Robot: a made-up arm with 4 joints. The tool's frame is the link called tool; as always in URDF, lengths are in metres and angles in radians. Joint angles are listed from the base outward. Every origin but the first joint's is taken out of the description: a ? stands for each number. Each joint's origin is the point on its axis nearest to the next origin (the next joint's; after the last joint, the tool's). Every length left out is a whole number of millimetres.
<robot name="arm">
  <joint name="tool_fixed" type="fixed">
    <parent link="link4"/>
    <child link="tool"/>
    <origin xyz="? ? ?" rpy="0 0 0"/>
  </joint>
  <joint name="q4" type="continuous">
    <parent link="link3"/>
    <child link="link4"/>
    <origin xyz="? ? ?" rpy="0 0 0"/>
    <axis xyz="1 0 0"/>
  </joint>
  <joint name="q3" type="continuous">
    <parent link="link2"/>
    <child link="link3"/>
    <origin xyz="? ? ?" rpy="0 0 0"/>
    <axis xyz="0 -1 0"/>
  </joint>
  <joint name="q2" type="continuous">
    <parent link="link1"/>
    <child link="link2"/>
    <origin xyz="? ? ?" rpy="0 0 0"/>
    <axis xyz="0 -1 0"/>
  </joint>
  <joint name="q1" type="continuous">
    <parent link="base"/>
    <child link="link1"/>
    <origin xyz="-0.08 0 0.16" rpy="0 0 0"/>
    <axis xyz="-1 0 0"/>
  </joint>
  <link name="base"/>
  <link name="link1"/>
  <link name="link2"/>
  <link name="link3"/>
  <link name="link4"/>
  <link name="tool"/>
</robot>
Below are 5 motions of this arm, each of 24 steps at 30 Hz.
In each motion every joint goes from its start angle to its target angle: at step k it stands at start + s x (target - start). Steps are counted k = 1, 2, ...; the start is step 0. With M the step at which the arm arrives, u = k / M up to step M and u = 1 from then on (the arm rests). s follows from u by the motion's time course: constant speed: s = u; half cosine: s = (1 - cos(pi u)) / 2; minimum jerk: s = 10 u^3 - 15 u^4 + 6 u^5.
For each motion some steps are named. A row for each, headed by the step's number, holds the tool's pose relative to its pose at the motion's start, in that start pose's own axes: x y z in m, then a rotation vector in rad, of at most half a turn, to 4 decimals.
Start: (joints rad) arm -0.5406 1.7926 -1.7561 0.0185
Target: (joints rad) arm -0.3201 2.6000 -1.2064 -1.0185
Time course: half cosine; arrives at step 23
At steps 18, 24:
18: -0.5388 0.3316 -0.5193 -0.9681 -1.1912 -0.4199
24: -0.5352 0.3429 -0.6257 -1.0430 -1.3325 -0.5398

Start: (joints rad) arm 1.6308 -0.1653 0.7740 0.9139
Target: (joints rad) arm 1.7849 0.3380 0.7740 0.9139
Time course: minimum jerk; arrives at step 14
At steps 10, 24:
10: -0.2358 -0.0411 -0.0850 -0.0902 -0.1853 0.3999
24: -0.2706 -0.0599 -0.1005 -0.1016 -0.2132 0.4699

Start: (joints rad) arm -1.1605 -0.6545 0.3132 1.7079
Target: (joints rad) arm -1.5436 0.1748 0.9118 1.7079
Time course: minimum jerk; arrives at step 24
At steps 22, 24:
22: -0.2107 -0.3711 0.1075 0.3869 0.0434 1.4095
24: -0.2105 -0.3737 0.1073 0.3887 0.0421 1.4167

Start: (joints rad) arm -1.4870 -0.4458 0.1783 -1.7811
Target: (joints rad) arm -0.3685 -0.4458 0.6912 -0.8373
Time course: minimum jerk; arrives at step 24
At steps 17, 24:
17: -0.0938 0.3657 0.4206 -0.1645 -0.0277 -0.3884
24: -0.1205 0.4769 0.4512 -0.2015 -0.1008 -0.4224

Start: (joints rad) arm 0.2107 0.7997 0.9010 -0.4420
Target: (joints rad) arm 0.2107 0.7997 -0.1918 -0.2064
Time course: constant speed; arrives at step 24
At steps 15, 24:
15: 0.4598 0.0209 -0.1631 0.1415 0.6377 0.2462
24: 0.6475 0.0913 -0.3840 0.2116 1.0381 0.3489

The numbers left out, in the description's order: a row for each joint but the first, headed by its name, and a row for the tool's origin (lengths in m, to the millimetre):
tool: 0 -0.08 0.34
q4: 0 0 0.38
q3: -0.13 0 -0.01
q2: 0 0.18 0.09

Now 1 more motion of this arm.
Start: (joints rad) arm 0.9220 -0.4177 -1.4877 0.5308
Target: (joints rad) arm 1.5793 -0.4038 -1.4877 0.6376
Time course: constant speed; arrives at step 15
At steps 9, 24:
9: -0.0366 -0.0438 -0.0059 0.1913 -0.2062 -0.3114
24: -0.0682 -0.0622 -0.0199 0.3149 -0.3553 -0.5129

